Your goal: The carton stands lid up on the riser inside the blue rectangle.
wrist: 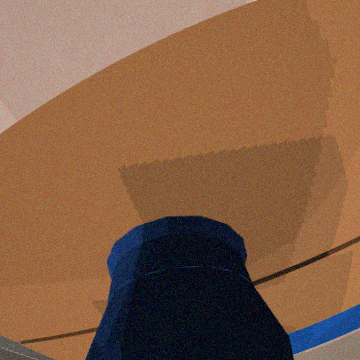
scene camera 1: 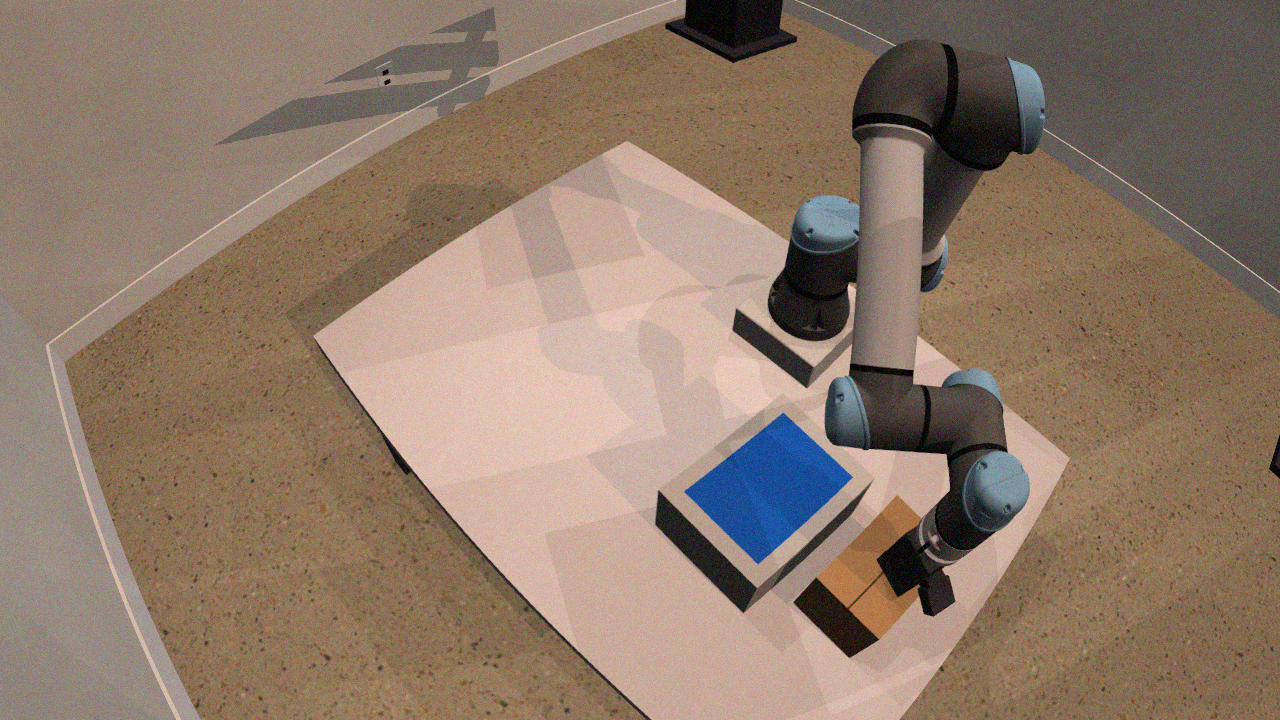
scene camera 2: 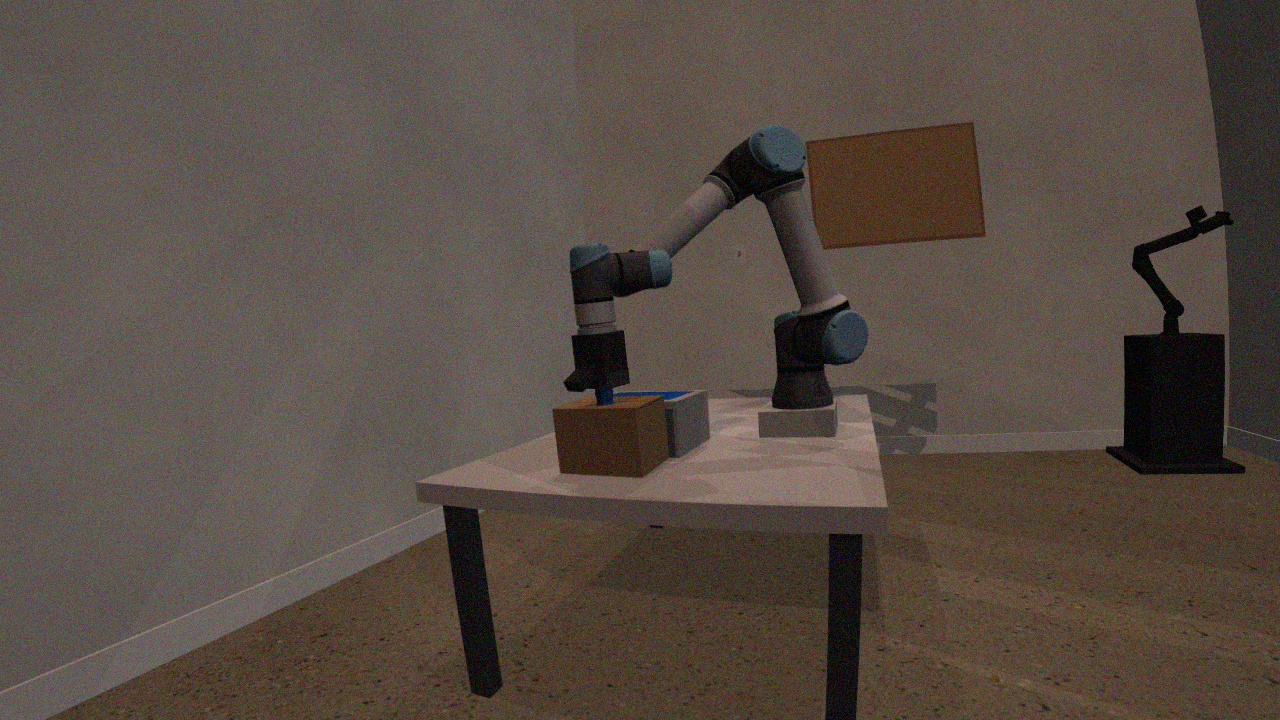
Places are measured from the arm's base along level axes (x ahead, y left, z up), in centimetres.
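Pixels of known places: hand at its tool point: (wrist: 177, 235) (scene camera 2: 606, 410); arm's base at its link origin: (scene camera 1: 808, 307) (scene camera 2: 802, 404).
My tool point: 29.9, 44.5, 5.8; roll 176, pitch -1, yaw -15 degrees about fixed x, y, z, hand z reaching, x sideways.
For each thing: its top centre in the pictures, then the offset to it from my tool point, as dx, dy, dz. Level surfaces: height alone.
- brown carton at its top centre: (wrist: 219, 313) (scene camera 1: 889, 562) (scene camera 2: 609, 399) +0.3, -2.1, +1.7
- grey riser at its top centre: (wrist: 290, 344) (scene camera 1: 772, 485) (scene camera 2: 642, 395) +3.3, -22.9, -0.2
- blue rectangle at its top centre: (wrist: 290, 344) (scene camera 1: 772, 485) (scene camera 2: 642, 395) +3.3, -22.9, -0.2
- pale table at its surface level: dz -12.2
The brown carton (scene camera 1: 841, 574) (scene camera 2: 608, 438) (wrist: 200, 100) stands on the table beside the riser, its seamed face up. The grey riser (scene camera 1: 711, 533) (scene camera 2: 689, 422) has the blue rectangle (scene camera 1: 769, 488) (wrist: 327, 326) on its top, with no carton on it. My suction gripper (scene camera 1: 902, 573) (scene camera 2: 605, 400) (wrist: 177, 227) points straight down, its blue cup pressed on the carton's top face and looking squashed in the wrist view. It is shut on the carton. The cup's contact edge is hidden behind the tool body in scene camera 1.
The pale table (scene camera 1: 465, 394) (scene camera 2: 760, 479) carries the arm's base block (scene camera 1: 769, 344) (scene camera 2: 796, 421), which is behind the riser. The riser stands close to the carton on the base side. The table's edge is near the carton. A black pedestal (scene camera 2: 1172, 394) stands on the floor.
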